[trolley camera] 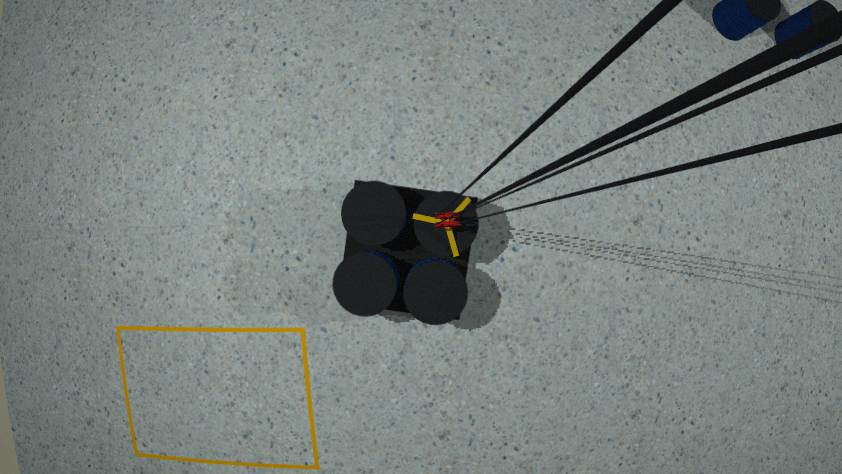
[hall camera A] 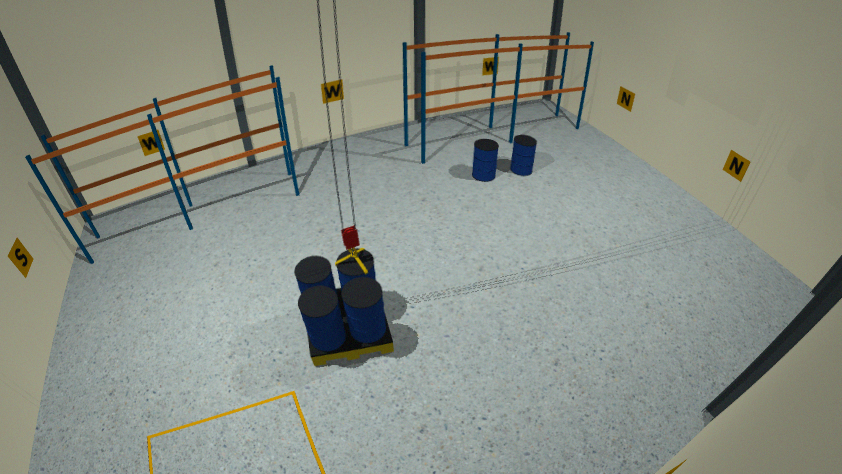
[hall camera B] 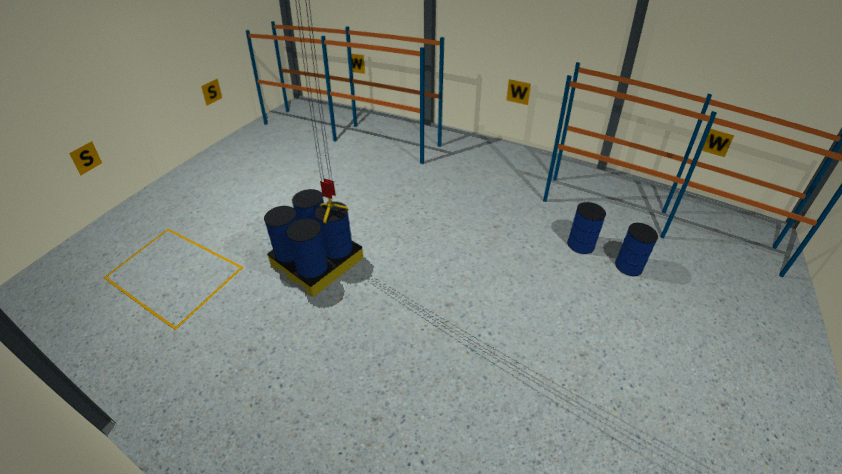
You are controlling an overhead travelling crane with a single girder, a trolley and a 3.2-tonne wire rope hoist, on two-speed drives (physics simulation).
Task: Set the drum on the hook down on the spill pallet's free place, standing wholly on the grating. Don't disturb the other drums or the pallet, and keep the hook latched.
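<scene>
The blue drum on the hook (hall camera A: 356,279) (hall camera B: 338,236) (trolley camera: 431,238) is upright at one corner of the spill pallet (hall camera A: 353,355) (hall camera B: 337,273) (trolley camera: 403,254). In hall camera B its foot appears to be on the dark grating, inside the yellow rim; hall camera A hides the foot. My gripper (hall camera A: 353,253) (hall camera B: 331,205) (trolley camera: 447,220), a yellow three-armed lifter under the red hook block (hall camera A: 350,237) (hall camera B: 327,188), is shut on this drum's top. Three other drums stand upright on the other places. The hook's latch is too small to make out.
Two blue drums (hall camera A: 484,160) (hall camera A: 523,156) (hall camera B: 586,228) (hall camera B: 636,250) stand on the floor before a blue and orange rack (hall camera A: 423,108) (hall camera B: 688,176). Another such rack (hall camera A: 170,170) (hall camera B: 328,88) stands along the same wall. A yellow floor outline (hall camera A: 220,415) (hall camera B: 209,297) (trolley camera: 212,329) lies near the pallet.
</scene>
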